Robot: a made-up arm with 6 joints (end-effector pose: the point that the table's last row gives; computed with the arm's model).
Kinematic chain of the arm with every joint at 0, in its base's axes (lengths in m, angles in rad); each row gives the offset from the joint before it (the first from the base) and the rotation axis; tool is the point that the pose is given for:
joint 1: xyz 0 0 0.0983 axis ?
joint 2: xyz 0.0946 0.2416 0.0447 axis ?
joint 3: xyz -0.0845 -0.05 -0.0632 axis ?
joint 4: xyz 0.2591 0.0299 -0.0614 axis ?
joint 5: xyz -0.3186 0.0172 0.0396 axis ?
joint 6: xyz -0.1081 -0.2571 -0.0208 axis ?
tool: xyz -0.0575 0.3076 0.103
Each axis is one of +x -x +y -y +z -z.
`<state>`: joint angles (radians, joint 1 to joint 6).
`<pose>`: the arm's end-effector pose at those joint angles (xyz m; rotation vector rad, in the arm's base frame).
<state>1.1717 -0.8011 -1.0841 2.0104 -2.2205 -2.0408</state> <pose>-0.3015 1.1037 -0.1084 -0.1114 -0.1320 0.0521</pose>
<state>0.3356 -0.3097 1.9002 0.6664 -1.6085 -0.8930</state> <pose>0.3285 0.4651 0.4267 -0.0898 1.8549 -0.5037</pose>
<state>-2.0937 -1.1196 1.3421 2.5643 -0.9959 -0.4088</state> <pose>-0.8753 0.0094 -0.0512 0.4119 -0.4502 0.3424</pose>
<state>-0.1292 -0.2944 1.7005 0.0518 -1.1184 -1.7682</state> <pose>-0.0070 0.7063 0.3415 -0.0313 0.9656 -0.0735</pose>
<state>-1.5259 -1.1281 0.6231 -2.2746 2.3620 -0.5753</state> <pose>-0.1752 -0.4840 0.6960 -1.8900 -0.3875 2.0210</pose>
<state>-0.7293 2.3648 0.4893 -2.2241 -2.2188 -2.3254</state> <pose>-0.1520 0.7152 0.9985 0.9161 0.3155 0.7526</pose>
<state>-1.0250 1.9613 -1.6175 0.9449 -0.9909 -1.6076</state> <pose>0.1598 -0.4129 0.0798 2.3583 1.4663 -1.3847</pose>
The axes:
joint 1: +y
joint 2: +x
joint 3: -z
joint 4: +y
joint 5: +x
joint 6: -z

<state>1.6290 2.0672 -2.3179 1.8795 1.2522 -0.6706</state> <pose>0.1128 -0.3576 0.3708 2.1202 0.8540 0.8854</pose>
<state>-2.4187 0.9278 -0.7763 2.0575 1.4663 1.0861</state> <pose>-0.3336 0.2992 0.1362 0.4024 -0.1293 -0.4620</pose>
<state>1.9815 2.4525 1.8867 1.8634 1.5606 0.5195</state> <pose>-0.2720 0.4824 0.3868 0.1953 0.6195 -0.1667</pose>
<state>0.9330 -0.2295 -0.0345 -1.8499 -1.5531 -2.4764</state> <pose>-0.7050 0.1156 -0.2615 -1.4462 1.1650 1.3180</pose>
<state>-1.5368 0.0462 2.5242 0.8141 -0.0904 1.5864</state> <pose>-0.1082 0.1487 -0.2024 -2.0354 -1.7573 1.5183</pose>
